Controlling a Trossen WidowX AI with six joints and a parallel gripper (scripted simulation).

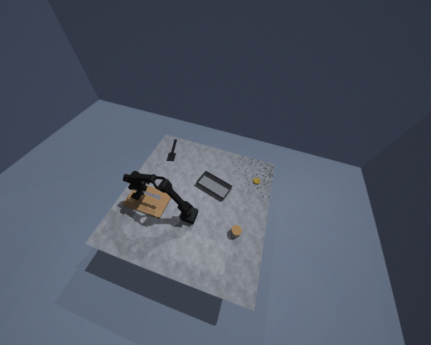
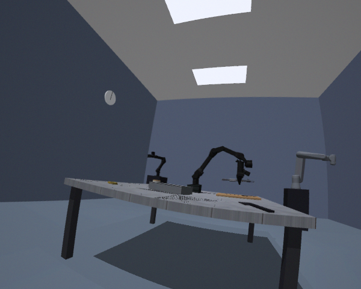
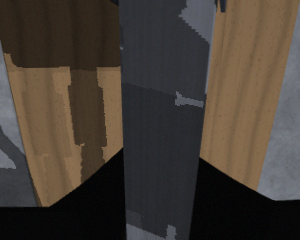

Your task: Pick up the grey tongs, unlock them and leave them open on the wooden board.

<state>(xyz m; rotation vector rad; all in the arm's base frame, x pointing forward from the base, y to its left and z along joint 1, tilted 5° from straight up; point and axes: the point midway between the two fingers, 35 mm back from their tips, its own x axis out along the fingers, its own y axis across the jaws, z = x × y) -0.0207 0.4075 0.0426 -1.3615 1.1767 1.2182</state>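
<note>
My gripper tip is now 1 cm to the left of the wooden board and 10 cm above it. Round my gripper tip: black spatula: 59 cm ahead, 12 cm to the left, 11 cm below; then roasting tin: 39 cm ahead, 47 cm to the right, 8 cm below.
</note>
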